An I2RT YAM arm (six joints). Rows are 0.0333 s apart.
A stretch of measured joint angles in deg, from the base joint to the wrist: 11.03, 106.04, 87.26, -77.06, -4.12, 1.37; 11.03, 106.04, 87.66, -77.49, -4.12, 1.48; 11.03, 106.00, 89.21, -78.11, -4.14, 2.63; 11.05, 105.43, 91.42, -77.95, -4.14, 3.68; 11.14, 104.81, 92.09, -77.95, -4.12, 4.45; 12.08, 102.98, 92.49, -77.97, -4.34, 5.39; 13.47, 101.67, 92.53, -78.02, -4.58, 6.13; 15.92, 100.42, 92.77, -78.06, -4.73, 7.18; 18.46, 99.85, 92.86, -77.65, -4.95, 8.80; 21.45, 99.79, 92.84, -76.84, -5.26, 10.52; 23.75, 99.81, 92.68, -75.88, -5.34, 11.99; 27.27, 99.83, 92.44, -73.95, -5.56, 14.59
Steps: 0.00, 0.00, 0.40, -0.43, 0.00, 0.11; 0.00, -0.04, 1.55, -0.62, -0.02, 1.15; 0.02, -0.57, 2.21, 0.16, 0.00, 1.05; 0.09, -0.62, 0.67, 0.00, 0.02, 0.77; 0.94, -1.83, 0.40, -0.02, -0.22, 0.94; 1.39, -1.31, 0.04, -0.05, -0.24, 0.74; 2.45, -1.25, 0.24, -0.04, -0.15, 1.05; 2.54, -0.57, 0.09, 0.41, -0.22, 1.62; 2.99, -0.06, -0.02, 0.81, -0.31, 1.72; 2.30, 0.02, -0.16, 0.96, -0.08, 1.47; 3.52, 0.02, -0.24, 1.93, -0.22, 2.60
